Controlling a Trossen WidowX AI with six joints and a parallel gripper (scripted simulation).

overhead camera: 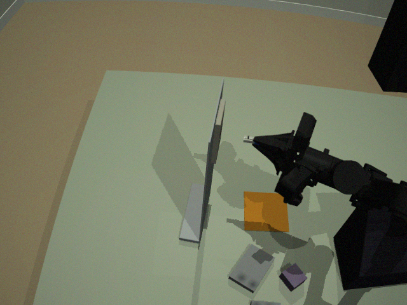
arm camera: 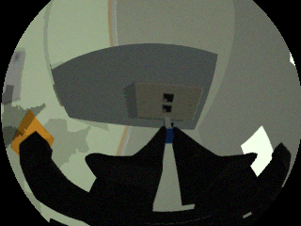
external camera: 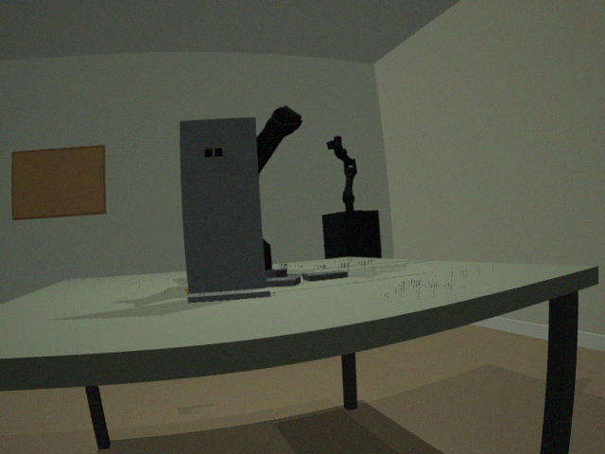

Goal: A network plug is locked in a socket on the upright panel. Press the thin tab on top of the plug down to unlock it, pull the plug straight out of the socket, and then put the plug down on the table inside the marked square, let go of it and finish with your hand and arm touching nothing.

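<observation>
Now: the orange marked square 31 cm below my gripper tip, 9 cm behind it and 1 cm to the right of it. Round my gripper tip: network plug: right at my gripper tip; then grey upright panel: 13 cm below, 8 cm ahead, 2 cm to the right; then purple block: 29 cm below, 19 cm to the left, 12 cm behind.
</observation>
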